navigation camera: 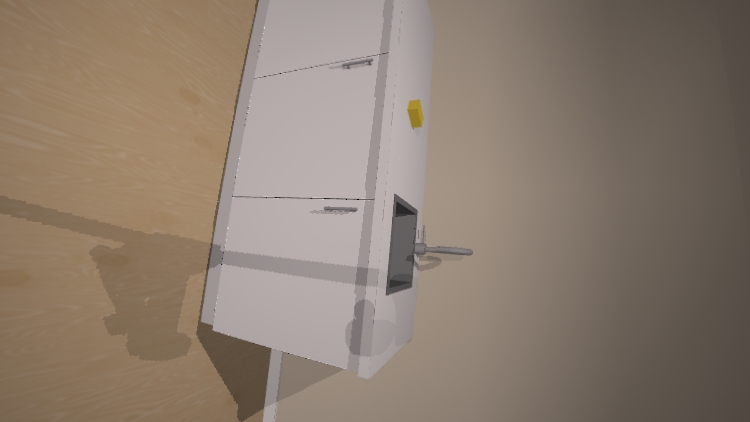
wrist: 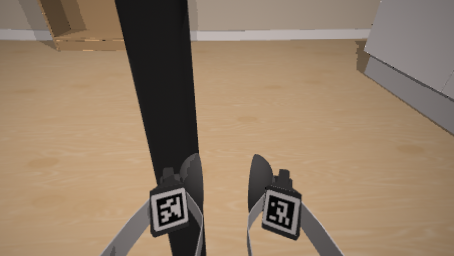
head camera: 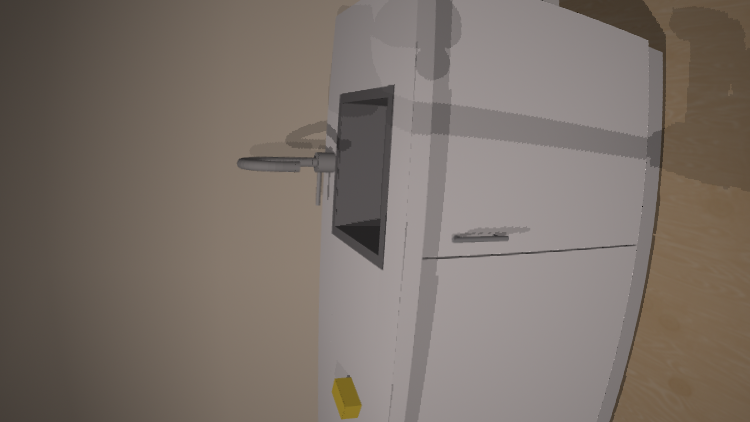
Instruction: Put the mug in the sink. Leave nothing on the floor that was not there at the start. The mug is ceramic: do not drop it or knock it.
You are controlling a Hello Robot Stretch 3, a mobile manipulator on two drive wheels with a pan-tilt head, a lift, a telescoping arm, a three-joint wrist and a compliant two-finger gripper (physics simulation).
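Places are measured from the robot's base along level axes (x ahead, y left, z up), in metres.
Where they show: gripper, fingertip midpoint: (wrist: 226,173).
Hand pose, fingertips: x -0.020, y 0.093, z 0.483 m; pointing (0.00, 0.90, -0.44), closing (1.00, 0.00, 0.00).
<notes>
Each offset is from my fingertips to the top centre of the thing. "pt": to the spot under its first point.
The mug does not show in any view. The sink @[pt dx +1.395, dy +0.119, dz +0.365 m] (head camera: 361,167) (navigation camera: 402,244) is a dark grey rectangular basin set into the white counter; the part of its inside that shows holds no mug. A grey faucet (head camera: 272,164) (navigation camera: 445,250) stands at its wall side. My gripper (wrist: 226,173) is open in the wrist view, its two dark fingertips apart with floor showing between them. It does not show in the head or navigation view, so its distance to the sink cannot be told.
The white cabinet (head camera: 524,188) (navigation camera: 309,141) (wrist: 417,40) runs along the wall. A yellow block @[dx +1.130, dy +0.677, dz +0.472 m] (head camera: 347,396) (navigation camera: 415,114) lies on the counter. A black upright (wrist: 162,90) stands left of my fingers. A wooden open-fronted unit (wrist: 90,45) stands at the far wall.
</notes>
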